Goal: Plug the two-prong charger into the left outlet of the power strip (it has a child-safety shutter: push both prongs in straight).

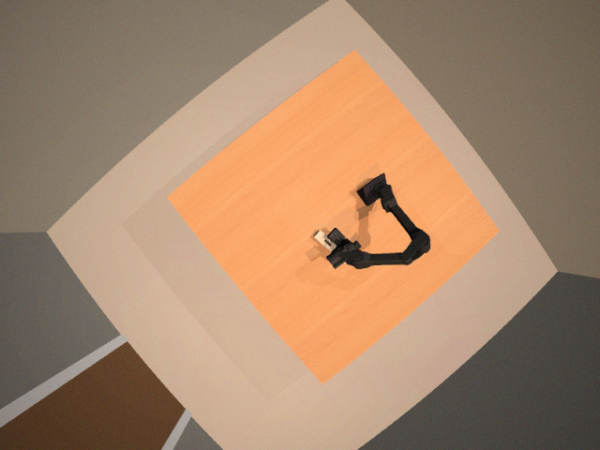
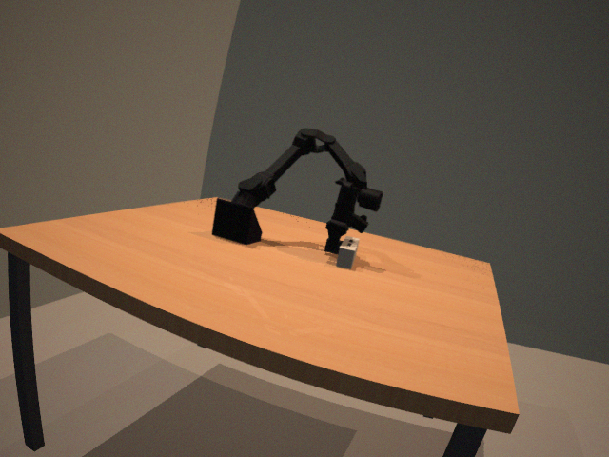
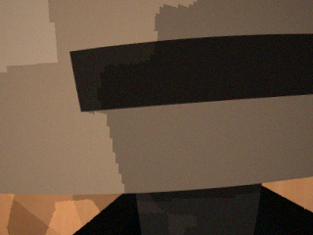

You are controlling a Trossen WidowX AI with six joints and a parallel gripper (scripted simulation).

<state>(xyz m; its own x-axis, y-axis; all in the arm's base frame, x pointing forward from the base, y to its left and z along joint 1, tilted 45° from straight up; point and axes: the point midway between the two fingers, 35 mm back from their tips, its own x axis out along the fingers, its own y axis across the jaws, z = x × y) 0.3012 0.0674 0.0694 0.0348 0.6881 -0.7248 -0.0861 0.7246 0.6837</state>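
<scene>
The black two-prong charger lies 2 cm ahead of my gripper tip and 1 cm above it.
</scene>
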